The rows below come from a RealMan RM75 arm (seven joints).
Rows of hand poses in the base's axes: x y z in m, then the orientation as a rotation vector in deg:
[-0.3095 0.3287 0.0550 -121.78 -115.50 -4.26]
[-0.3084 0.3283 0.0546 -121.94 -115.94 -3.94]
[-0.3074 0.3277 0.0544 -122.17 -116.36 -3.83]
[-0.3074 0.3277 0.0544 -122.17 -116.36 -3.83]
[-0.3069 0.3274 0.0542 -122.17 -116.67 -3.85]
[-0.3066 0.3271 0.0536 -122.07 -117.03 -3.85]
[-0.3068 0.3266 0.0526 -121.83 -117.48 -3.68]
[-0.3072 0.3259 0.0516 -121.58 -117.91 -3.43]
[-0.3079 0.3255 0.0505 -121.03 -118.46 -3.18]
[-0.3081 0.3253 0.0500 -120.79 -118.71 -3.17]
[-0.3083 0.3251 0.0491 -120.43 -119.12 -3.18]
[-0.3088 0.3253 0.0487 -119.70 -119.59 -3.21]
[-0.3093 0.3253 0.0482 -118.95 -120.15 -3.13]
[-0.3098 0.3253 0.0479 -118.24 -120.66 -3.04]
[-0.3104 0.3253 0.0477 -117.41 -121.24 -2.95]
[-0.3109 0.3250 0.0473 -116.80 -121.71 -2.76]
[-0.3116 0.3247 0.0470 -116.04 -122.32 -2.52]
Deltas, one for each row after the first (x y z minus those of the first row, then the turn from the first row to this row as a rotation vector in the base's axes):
[0.0011 -0.0004 -0.0004 -0.44 -0.13 0.15]
[0.0021 -0.0010 -0.0006 -0.82 -0.40 0.25]
[0.0021 -0.0010 -0.0006 -0.82 -0.40 0.25]
[0.0026 -0.0013 -0.0008 -0.96 -0.57 0.39]
[0.0029 -0.0016 -0.0014 -1.08 -0.71 0.61]
[0.0027 -0.0021 -0.0024 -1.24 -0.75 0.95]
[0.0023 -0.0028 -0.0034 -1.42 -0.73 1.29]
[0.0016 -0.0032 -0.0045 -1.50 -0.65 1.83]
[0.0014 -0.0034 -0.0050 -1.49 -0.67 2.06]
[0.0012 -0.0036 -0.0059 -1.49 -0.73 2.42]
[0.0007 -0.0034 -0.0063 -1.31 -0.67 2.99]
[0.0002 -0.0034 -0.0068 -1.21 -0.60 3.62]
[-0.0003 -0.0034 -0.0071 -1.12 -0.52 4.21]
[-0.0009 -0.0034 -0.0073 -1.00 -0.42 4.89]
[-0.0014 -0.0037 -0.0077 -0.99 -0.32 5.42]
[-0.0021 -0.0040 -0.0080 -1.00 -0.20 6.09]

